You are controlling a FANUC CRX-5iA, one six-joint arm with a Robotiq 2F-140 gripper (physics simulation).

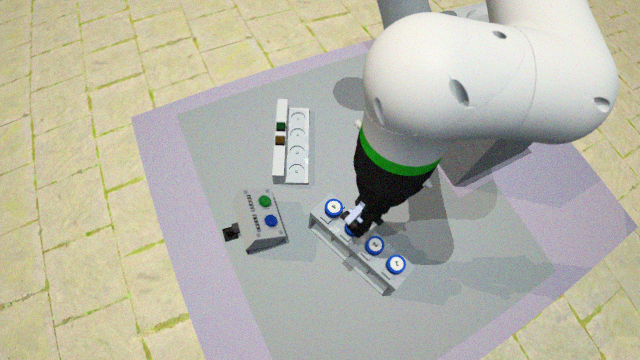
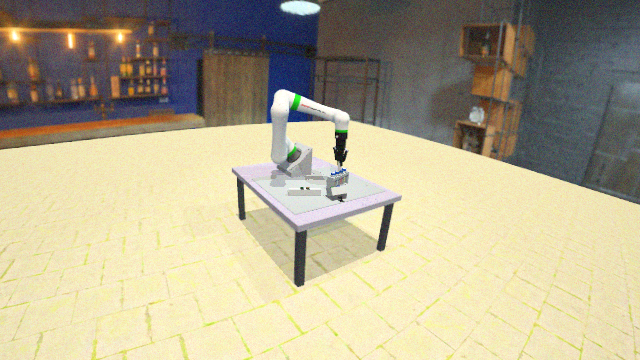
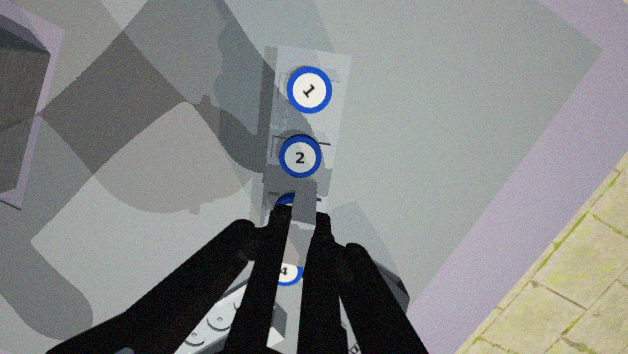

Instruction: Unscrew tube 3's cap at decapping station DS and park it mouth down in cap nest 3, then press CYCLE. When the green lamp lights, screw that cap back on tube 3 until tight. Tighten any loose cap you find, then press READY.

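Frame: origin at the arm's base, x ahead, y left, z up, level; metres.
Seen in the pictures: gripper, between the fingertips: (image 1: 360, 235) (image 2: 339, 170) (image 3: 303, 196); arm's base, origin of its link: (image 2: 294, 155).
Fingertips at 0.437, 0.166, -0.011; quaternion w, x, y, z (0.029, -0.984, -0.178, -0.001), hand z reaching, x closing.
Note:
Offsets run from my fingertips to a thing's top centre, as dx, dy, dz. "pt": to the spot under its first point.
The tube rack {-0.009, +0.001, -0.022} (image 1: 378, 278) (image 3: 338, 109) (image 2: 338, 178) holds a row of tubes with blue-rimmed white caps. Cap 1 {-0.042, +0.071, -0.004} (image 1: 395, 263) (image 3: 309, 89), cap 2 {-0.020, +0.024, -0.004} (image 1: 373, 245) (image 3: 299, 158) and cap 4 {+0.025, -0.070, +0.000} (image 1: 333, 207) (image 3: 287, 272) show on their tubes. Cap 3 {+0.003, -0.022, -0.003} (image 1: 348, 231) (image 3: 284, 200) shows only as a blue sliver under the fingers and still sits on its tube. My gripper (image 1: 354, 219) (image 3: 303, 196) (image 2: 340, 157) is shut with nothing between the fingers, just above cap 3. The cap nest strip {pt +0.020, -0.290, -0.116} (image 1: 297, 145) has all its round nests empty.
A lamp bar beside the nests carries a dark green lamp {+0.049, -0.330, -0.072} (image 1: 280, 126) and an amber lamp {+0.063, -0.292, -0.072} (image 1: 280, 140). The button box {+0.165, -0.127, -0.041} (image 1: 255, 232) has a green button {+0.143, -0.149, -0.050} (image 1: 264, 201) and a blue button {+0.144, -0.104, -0.050} (image 1: 270, 220). A small black block {pt +0.229, -0.127, -0.116} (image 1: 231, 232) lies left of it. The arm's base stands at the table's back right.

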